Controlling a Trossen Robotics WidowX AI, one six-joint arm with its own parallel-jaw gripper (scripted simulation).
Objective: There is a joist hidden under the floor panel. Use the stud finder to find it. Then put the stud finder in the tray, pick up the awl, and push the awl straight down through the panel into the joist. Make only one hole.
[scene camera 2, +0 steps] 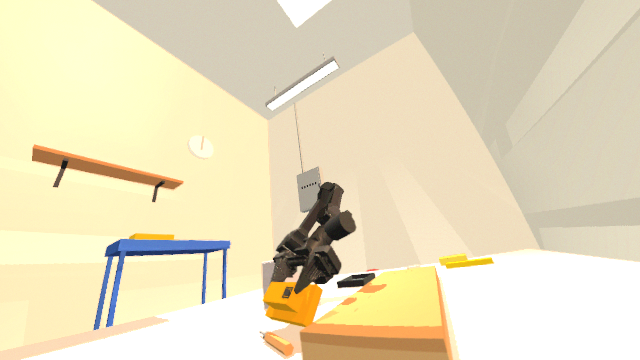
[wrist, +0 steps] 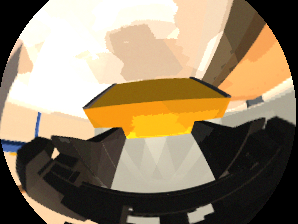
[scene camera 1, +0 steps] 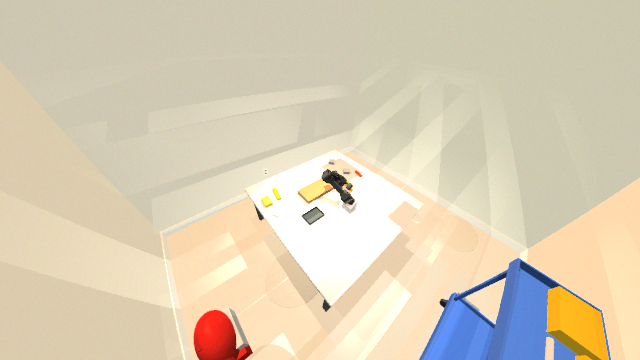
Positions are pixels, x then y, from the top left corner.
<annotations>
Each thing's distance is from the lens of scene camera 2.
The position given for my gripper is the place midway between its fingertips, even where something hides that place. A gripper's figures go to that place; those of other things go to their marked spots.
my gripper (scene camera 2: 281, 291): 0.42 m
orange stud finder (scene camera 2: 285, 305): 0.39 m
</annotations>
